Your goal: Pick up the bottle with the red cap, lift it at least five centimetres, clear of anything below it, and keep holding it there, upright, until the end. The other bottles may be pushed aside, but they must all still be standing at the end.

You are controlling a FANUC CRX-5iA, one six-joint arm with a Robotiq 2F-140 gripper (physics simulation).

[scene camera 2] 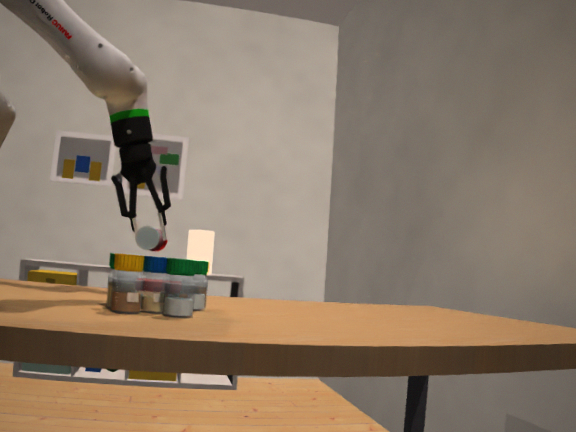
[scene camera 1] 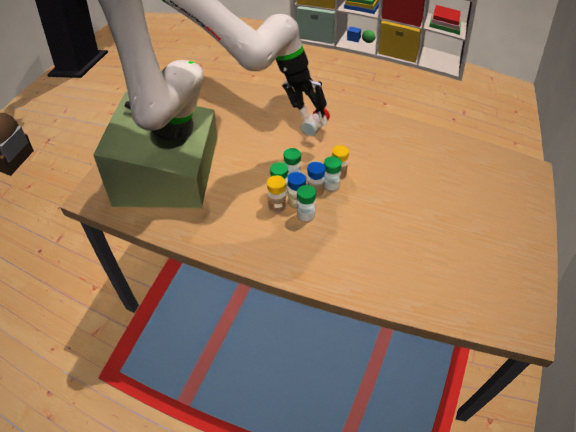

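Seen in the pictures: gripper, between the fingertips: [scene camera 2: 152, 242] [scene camera 1: 316, 123]; arm's base, origin of its link: [scene camera 1: 171, 126].
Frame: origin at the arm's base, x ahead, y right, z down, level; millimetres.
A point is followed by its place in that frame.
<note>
The red-capped bottle [scene camera 1: 311, 124] {x 446, y -112, z 1 mm} [scene camera 2: 148, 238] {x 437, y -111, z 28 mm} is in the air above the table, lying nearly on its side. Its round base faces the cameras and its red cap points away, toward the back right. My gripper [scene camera 1: 314, 116] {x 450, y -166, z 34 mm} [scene camera 2: 149, 231] {x 450, y -166, z 34 mm} is shut on it from above, one finger on each side. In the scene camera 2 view the bottle is above the level of the other caps. The other bottles stand upright in a group nearer the front, among them a yellow-capped one [scene camera 1: 277, 194] {x 404, y 125, z 97 mm} [scene camera 2: 127, 284] {x 394, y 130, z 121 mm}, a green-capped one [scene camera 1: 306, 203] {x 496, y 144, z 89 mm} [scene camera 2: 178, 288] {x 484, y 145, z 121 mm} and a blue-capped one [scene camera 1: 316, 172] {x 498, y 32, z 69 mm}. Some partly hide others.
The wooden table [scene camera 1: 425, 225] {x 864, y 57, z 174 mm} [scene camera 2: 350, 325] {x 812, y 165, z 174 mm} carries the green base block [scene camera 1: 155, 170] {x 44, y 202, z 8 mm} at the left, under the arm. The nearest standing bottles to the held one are a green-capped bottle [scene camera 1: 292, 159] {x 413, y -8, z 71 mm} and a yellow-capped bottle [scene camera 1: 340, 156] {x 554, y -63, z 71 mm}. A shelf unit stands beyond the table.
</note>
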